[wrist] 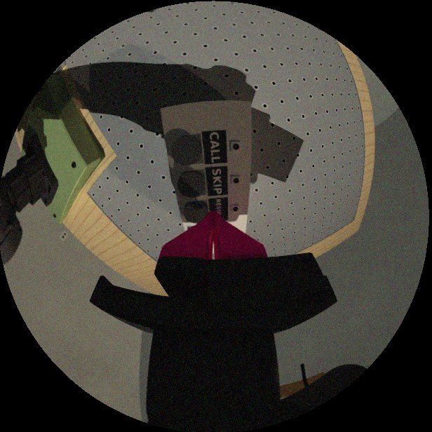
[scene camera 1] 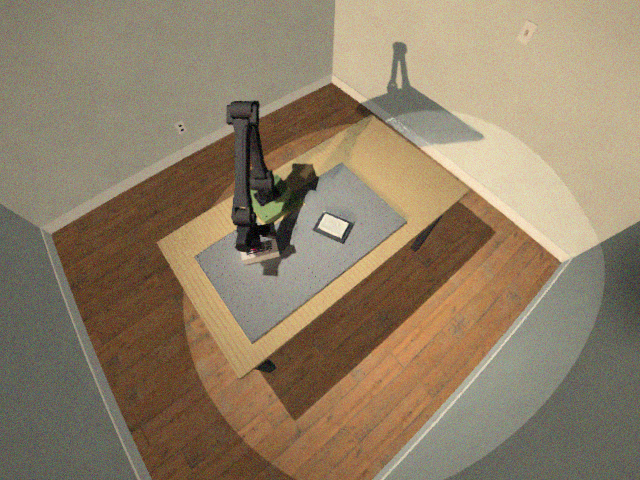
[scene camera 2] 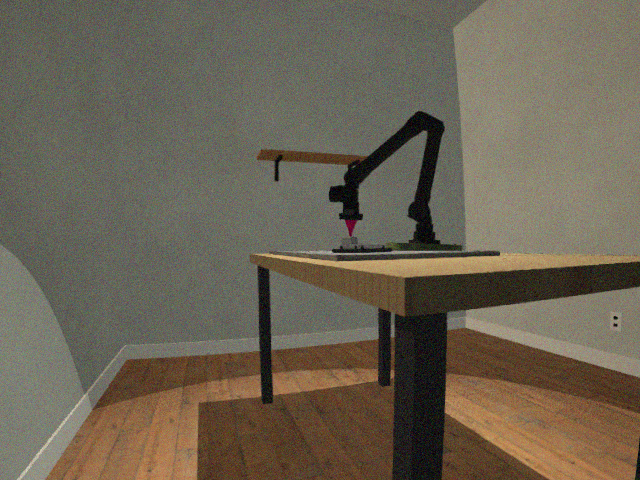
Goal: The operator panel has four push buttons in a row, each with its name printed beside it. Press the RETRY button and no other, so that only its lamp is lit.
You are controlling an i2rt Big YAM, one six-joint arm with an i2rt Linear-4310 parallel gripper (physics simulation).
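Where they show: gripper, between the fingertips: (scene camera 1: 255, 249) (scene camera 2: 350, 236); arm's base, origin of its link: (scene camera 1: 267, 196) (scene camera 2: 423, 243).
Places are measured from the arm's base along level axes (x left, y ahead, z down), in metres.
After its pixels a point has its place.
The operator panel (scene camera 1: 266, 254) @[x -0.169, y 0.297, z -0.026 m] (scene camera 2: 348, 241) @[x -0.107, y 0.288, z -0.015 m] (wrist: 239, 117) is a pale box lying on the grey perforated board. In the wrist view the CALL label (wrist: 214, 147), the SKIP label (wrist: 217, 181) and part of the RESUME label (wrist: 218, 206) show beside round dark buttons. The three lamps in sight (wrist: 235, 146) look unlit. The RETRY label, button and lamp are hidden behind the fingers. My gripper (scene camera 2: 351, 235) @[x -0.199, y 0.250, z -0.036 m] (wrist: 213, 216) is shut and empty, its crimson fingers pointing down over the panel's RETRY end. Its tips look slightly above the panel in the second scene view; contact cannot be told.
The grey perforated board (scene camera 1: 232, 289) @[x -0.375, y 0.336, z 0.024 m] (wrist: 300, 65) lies on the wooden table (scene camera 1: 413, 175) @[x 0.752, y 0.303, z 0.037 m]. A dark-framed white plate (scene camera 1: 333, 226) @[x 0.178, y 0.332, z 0.009 m] lies on the board away from the panel. The arm's green base (scene camera 1: 268, 210) @[x -0.040, y 0.082, z -0.004 m] (wrist: 62, 175) is near the panel. A wooden shelf (scene camera 2: 310, 156) is on the wall.
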